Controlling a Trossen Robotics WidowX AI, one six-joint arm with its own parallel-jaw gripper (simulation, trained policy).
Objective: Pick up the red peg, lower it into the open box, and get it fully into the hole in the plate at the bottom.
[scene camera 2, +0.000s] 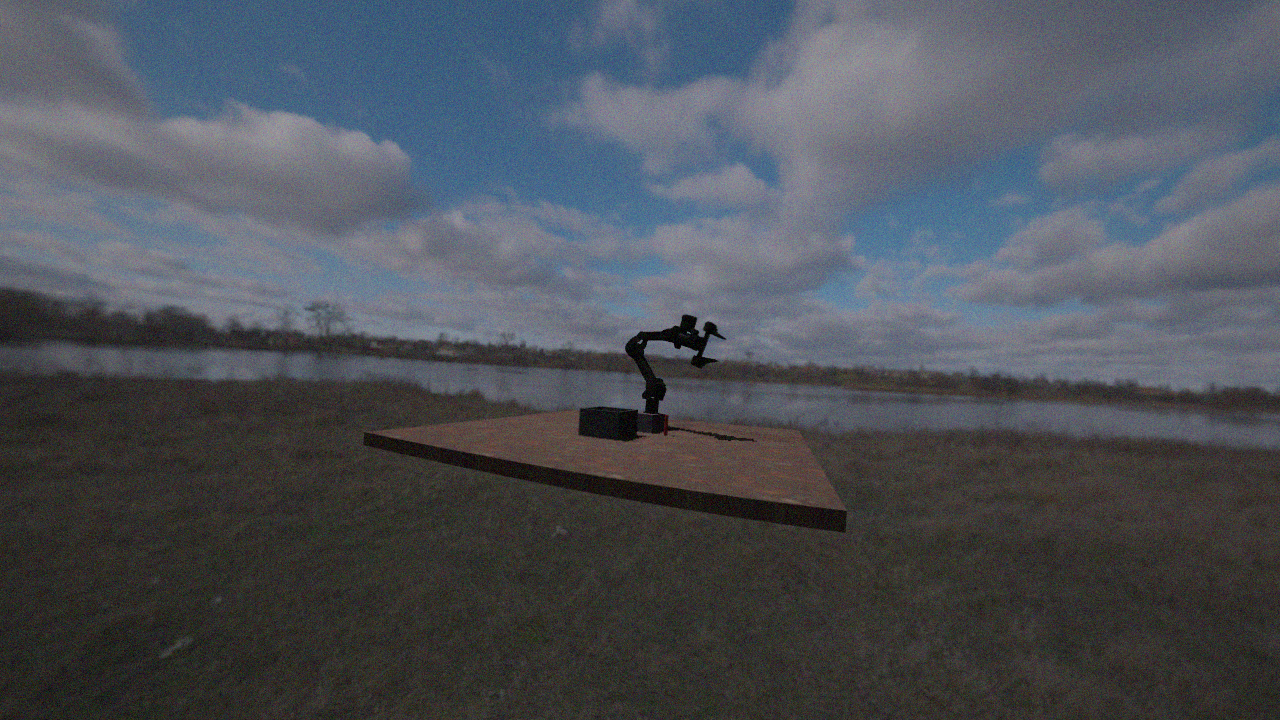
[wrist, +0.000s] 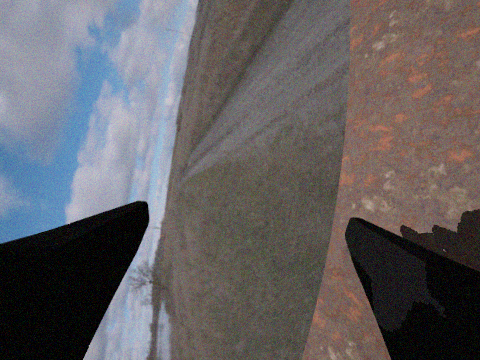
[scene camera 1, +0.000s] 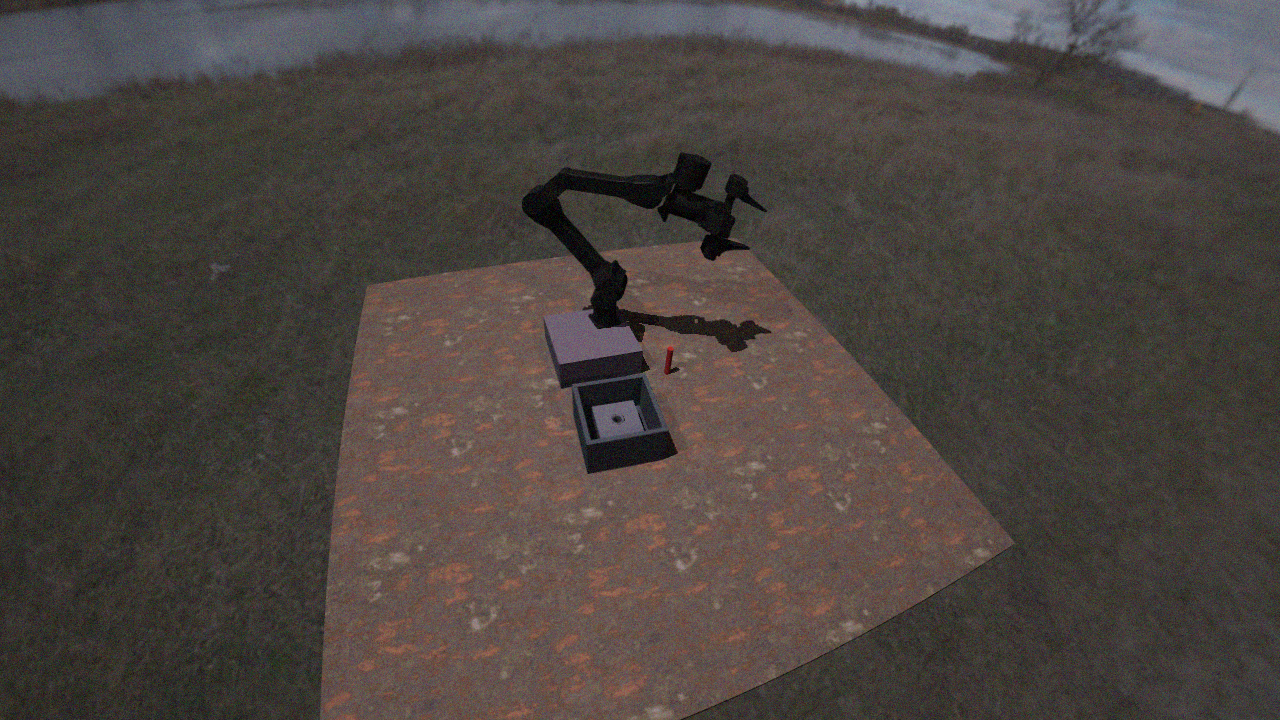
Labels:
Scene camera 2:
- my gripper: 721, 350
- dark box: 609, 423
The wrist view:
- my gripper: 249, 220
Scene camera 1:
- my gripper: 757, 229
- dark box: 619, 451
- plate: 621, 418

